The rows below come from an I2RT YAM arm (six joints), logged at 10 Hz.
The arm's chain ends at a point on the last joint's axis. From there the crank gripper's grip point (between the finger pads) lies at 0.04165 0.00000 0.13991 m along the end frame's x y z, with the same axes.
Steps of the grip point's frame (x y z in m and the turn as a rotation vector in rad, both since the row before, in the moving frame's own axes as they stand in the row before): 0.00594, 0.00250, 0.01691, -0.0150, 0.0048, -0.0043; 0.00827, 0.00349, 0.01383, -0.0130, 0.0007, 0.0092; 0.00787, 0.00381, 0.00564, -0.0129, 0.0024, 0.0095; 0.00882, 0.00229, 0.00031, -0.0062, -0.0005, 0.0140; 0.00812, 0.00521, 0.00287, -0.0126, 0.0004, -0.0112
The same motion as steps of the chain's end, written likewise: 0.00526, 0.00058, 0.01713, -0.0150, 0.0048, -0.0043; 0.00818, 0.00129, 0.01387, -0.0130, 0.0007, 0.0092; 0.00754, 0.00161, 0.00575, -0.0129, 0.0024, 0.0095; 0.00890, 0.00084, 0.00029, -0.0062, -0.0005, 0.0140; 0.00806, 0.00391, 0.00289, -0.0126, 0.0004, -0.0112
